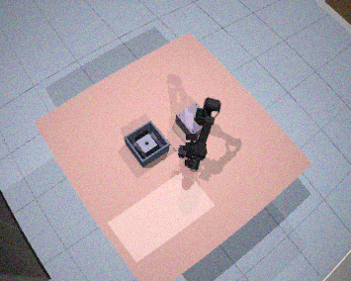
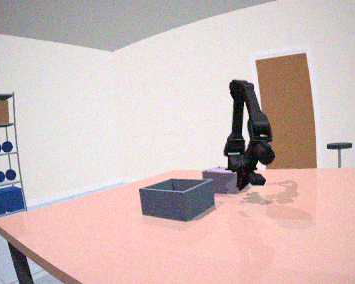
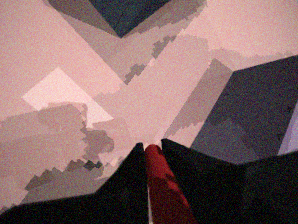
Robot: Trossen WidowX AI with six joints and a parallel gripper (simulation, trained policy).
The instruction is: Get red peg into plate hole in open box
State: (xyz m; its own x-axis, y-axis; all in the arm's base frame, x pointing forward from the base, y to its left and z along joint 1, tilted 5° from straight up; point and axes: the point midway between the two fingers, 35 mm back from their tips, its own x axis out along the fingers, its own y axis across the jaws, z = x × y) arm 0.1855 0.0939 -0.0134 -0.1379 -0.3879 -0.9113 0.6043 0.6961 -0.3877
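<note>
Right now my gripper tip is 16 cm short of the grey box, 18 cm to the left of it and 2 cm above it. Also, from my gripper tip: red peg (2 cm to the left, 3 cm above).
</note>
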